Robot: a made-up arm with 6 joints. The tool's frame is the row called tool.
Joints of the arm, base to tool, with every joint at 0 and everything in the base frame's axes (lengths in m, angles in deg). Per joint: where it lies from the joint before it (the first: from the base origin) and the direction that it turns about. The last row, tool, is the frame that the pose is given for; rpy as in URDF.
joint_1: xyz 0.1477 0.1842 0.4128 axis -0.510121 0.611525 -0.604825
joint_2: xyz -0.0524 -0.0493 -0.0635 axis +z
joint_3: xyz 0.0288 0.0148 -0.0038 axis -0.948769 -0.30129 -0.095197
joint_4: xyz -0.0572 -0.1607 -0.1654 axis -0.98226 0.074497 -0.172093
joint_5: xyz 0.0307 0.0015 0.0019 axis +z
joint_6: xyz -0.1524 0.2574 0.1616 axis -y
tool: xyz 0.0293 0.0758 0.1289 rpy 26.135 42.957 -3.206
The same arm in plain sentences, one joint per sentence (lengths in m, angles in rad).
The arm has six revolute joints in a row. What follows holds with every joint at zero, and every direction is one of the base frame's.
Joint 1 sits 0.1477 m along +x and 0.1842 m along +y and 0.4128 m along +z from the base frame's origin and rotates about the direction (-0.510121, 0.611525, -0.604825).
Joint 2 sits 0.0524 m along -x and 0.0493 m along -y and 0.0635 m along -z from joint 1 and rotates about +z.
Joint 3 sits 0.0288 m along +x and 0.0148 m along +y and 0.0038 m along -z from joint 2 and rotates about the direction (-0.948769, -0.30129, -0.095197).
Joint 4 sits 0.0572 m along -x and 0.1607 m along -y and 0.1654 m along -z from joint 3 and rotates about the direction (-0.98226, 0.074497, -0.172093).
Joint 5 sits 0.0307 m along +x and 0.0015 m along +y and 0.0019 m along +z from joint 4 and rotates about +z.
Joint 6 sits 0.1524 m along -x and 0.2574 m along +y and 0.1616 m along +z from joint 5 and rotates about -y.
The tool frame, which is the frame that the pose is given for, sits 0.0293 m along +x and 0.0758 m along +y and 0.1289 m along +z from joint 6; its axes are the base frame's turned by roll 0.4561, pitch 0.7497 and yaw -0.056 rad (as in URDF: about the fixed x, then y, then z).

